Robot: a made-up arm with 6 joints. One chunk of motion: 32 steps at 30 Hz.
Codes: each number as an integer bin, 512 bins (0 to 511) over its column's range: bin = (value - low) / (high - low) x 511, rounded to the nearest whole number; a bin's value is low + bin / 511 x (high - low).
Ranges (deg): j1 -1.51..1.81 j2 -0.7..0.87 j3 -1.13..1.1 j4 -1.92..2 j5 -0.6..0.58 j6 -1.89..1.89
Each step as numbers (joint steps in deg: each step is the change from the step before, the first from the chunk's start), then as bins.
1 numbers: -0.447 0.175 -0.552 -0.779 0.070 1.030
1 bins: 164 285 132 149 290 395
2 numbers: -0.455 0.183 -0.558 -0.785 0.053 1.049
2 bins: 162 287 131 148 283 397
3 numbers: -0.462 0.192 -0.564 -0.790 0.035 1.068
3 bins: 161 290 130 147 275 400
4 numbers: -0.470 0.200 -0.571 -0.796 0.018 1.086
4 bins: 160 293 128 147 268 402
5 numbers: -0.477 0.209 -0.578 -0.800 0.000 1.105
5 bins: 159 296 126 146 260 405
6 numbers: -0.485 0.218 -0.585 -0.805 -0.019 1.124
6 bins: 158 299 125 145 252 407
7 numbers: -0.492 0.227 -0.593 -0.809 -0.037 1.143
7 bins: 157 302 123 145 244 410
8 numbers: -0.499 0.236 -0.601 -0.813 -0.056 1.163
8 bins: 156 305 121 144 236 413
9 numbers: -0.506 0.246 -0.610 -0.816 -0.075 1.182
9 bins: 155 308 119 144 227 415
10 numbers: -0.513 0.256 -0.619 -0.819 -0.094 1.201
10 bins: 153 311 117 144 219 418
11 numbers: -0.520 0.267 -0.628 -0.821 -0.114 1.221
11 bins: 152 315 115 143 210 421
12 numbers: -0.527 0.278 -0.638 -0.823 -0.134 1.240
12 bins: 151 318 113 143 202 423
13 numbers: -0.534 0.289 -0.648 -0.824 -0.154 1.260
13 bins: 150 322 110 143 193 426
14 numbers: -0.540 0.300 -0.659 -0.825 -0.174 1.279
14 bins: 149 325 108 143 184 428
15 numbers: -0.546 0.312 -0.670 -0.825 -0.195 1.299
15 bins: 148 329 105 143 175 431
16 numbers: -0.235 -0.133 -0.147 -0.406 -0.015 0.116
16 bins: 196 185 225 197 253 271
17 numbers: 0.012 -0.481 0.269 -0.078 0.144 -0.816
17 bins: 234 71 321 240 322 145
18 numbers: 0.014 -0.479 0.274 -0.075 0.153 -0.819
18 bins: 235 72 322 241 326 145
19 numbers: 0.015 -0.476 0.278 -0.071 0.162 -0.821
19 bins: 235 73 323 241 330 145
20 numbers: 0.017 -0.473 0.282 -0.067 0.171 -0.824
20 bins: 235 74 324 242 334 144
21 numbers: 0.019 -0.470 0.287 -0.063 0.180 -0.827
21 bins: 235 75 325 242 338 144
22 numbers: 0.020 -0.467 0.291 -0.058 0.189 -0.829
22 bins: 235 76 326 243 342 143
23 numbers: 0.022 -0.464 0.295 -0.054 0.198 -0.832
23 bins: 236 77 327 243 346 143
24 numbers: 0.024 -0.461 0.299 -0.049 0.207 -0.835
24 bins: 236 78 327 244 349 143
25 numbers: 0.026 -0.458 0.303 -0.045 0.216 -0.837
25 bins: 236 79 328 244 353 142
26 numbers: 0.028 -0.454 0.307 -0.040 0.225 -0.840
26 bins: 237 80 329 245 357 142
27 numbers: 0.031 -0.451 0.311 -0.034 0.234 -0.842
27 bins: 237 81 330 246 361 142
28 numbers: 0.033 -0.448 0.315 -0.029 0.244 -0.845
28 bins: 237 82 331 247 365 141
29 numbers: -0.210 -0.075 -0.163 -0.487 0.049 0.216
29 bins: 200 203 222 187 281 285
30 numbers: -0.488 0.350 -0.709 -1.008 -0.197 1.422
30 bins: 157 342 96 119 175 448
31 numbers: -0.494 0.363 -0.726 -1.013 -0.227 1.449
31 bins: 156 346 93 118 162 451
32 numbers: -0.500 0.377 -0.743 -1.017 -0.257 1.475
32 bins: 155 351 89 118 149 455
